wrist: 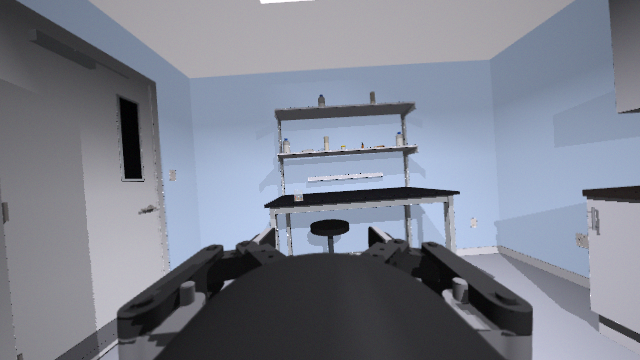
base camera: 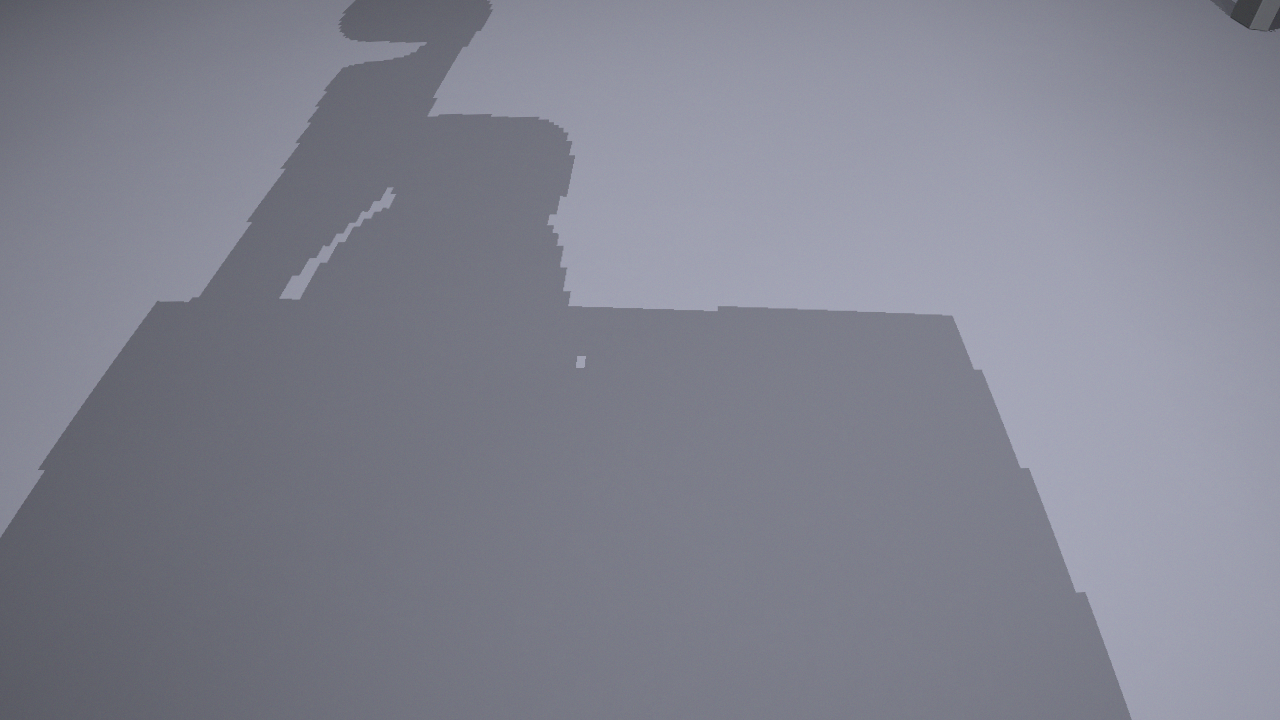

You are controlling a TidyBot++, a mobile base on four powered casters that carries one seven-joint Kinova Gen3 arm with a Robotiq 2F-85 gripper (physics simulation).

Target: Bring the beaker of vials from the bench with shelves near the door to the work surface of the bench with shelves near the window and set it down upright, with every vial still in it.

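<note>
The bench with shelves near the door (wrist: 380, 195) stands against the far wall in the wrist view, to the right of the door. A small pale beaker (wrist: 298, 197) stands upright near the left end of its black top; its vials are too small to make out. My gripper (wrist: 321, 237) is open and empty, well short of the bench. The bench near the window does not show in either view.
A door (wrist: 112, 200) stands at the left. A black round stool (wrist: 329, 227) stands in front of the bench. Bottles and small items stand on the lower shelf (wrist: 350, 150). A white cabinet (wrist: 617, 250) stands at the right. The base camera shows floor (base camera: 760, 205) and shadows.
</note>
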